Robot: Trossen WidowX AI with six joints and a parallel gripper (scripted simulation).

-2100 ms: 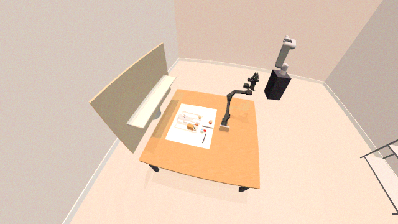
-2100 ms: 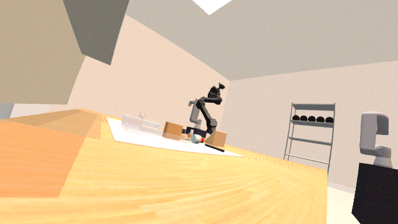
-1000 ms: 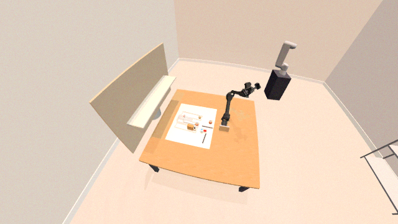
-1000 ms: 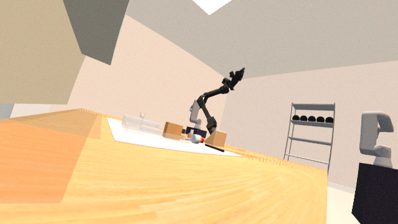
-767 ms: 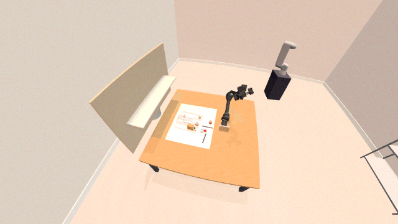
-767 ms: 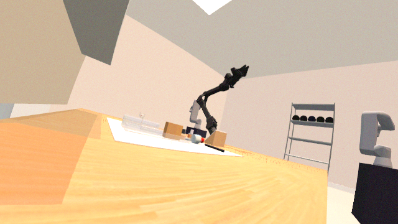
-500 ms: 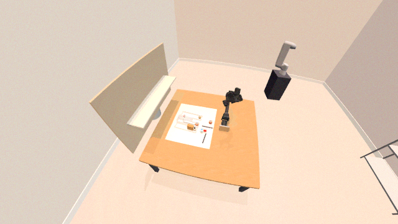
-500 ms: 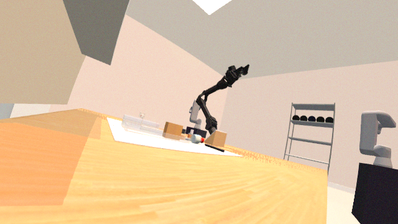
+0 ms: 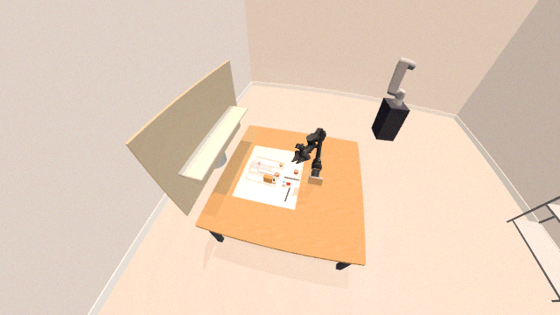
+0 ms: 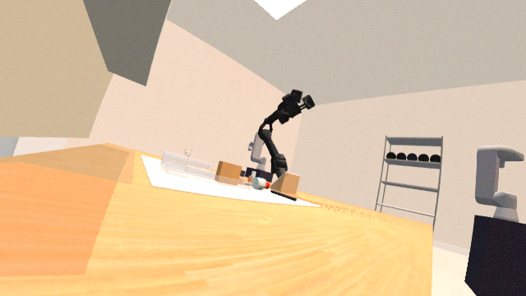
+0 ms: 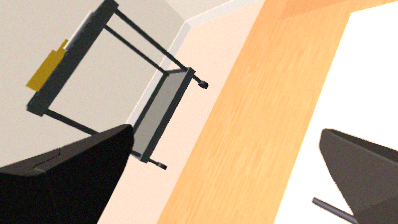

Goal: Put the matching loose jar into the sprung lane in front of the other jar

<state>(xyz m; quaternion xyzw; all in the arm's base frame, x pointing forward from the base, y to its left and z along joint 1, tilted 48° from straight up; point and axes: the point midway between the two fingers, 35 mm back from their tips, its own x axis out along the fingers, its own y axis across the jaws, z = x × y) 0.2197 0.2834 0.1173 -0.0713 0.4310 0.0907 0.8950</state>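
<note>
Right now the brown box is 330 mm below my gripper tip, 210 mm ahead of it and 80 mm to the right of it. Also, from my gripper tip: sprung lane unit: 350 mm below, 280 mm ahead, 200 mm to the right.
</note>
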